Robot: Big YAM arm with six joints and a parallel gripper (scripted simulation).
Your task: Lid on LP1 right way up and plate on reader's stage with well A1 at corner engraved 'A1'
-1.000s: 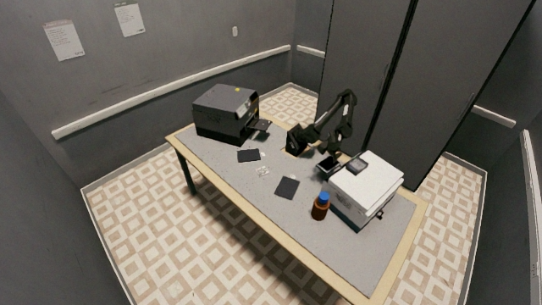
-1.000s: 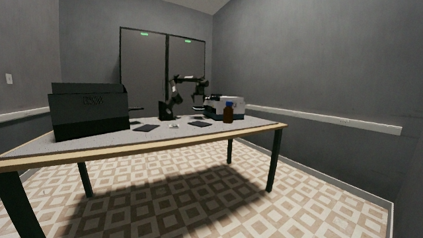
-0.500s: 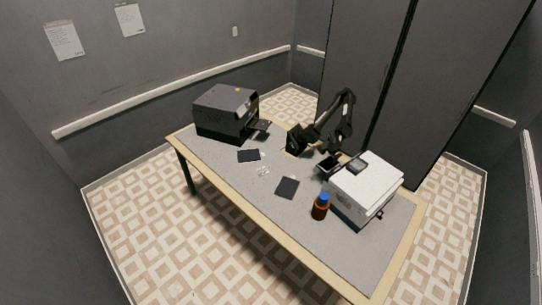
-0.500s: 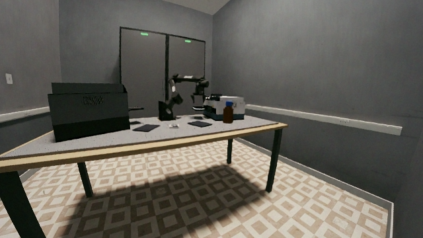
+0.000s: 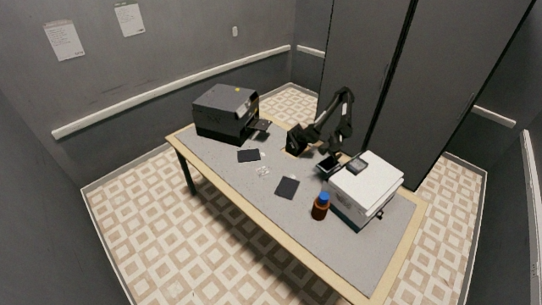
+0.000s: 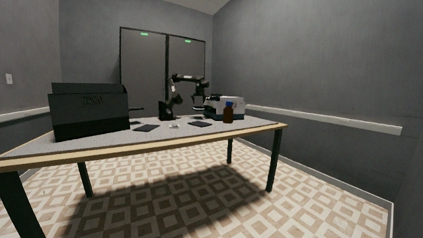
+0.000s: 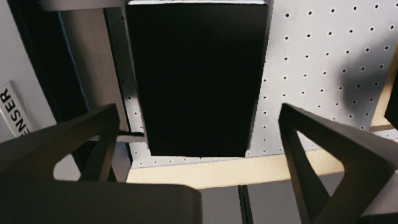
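Right now my hand is 1 cm past the dark lid and 5 cm above it. Also, from my hand: dark flat pad (25 cm ahead, 13 cm to the right, 15 cm below); then white multi-well plate (1 cm behind, 5 cm below); then brown capped bottle (30 cm ahead, 12 cm to the left, 4 cm below).
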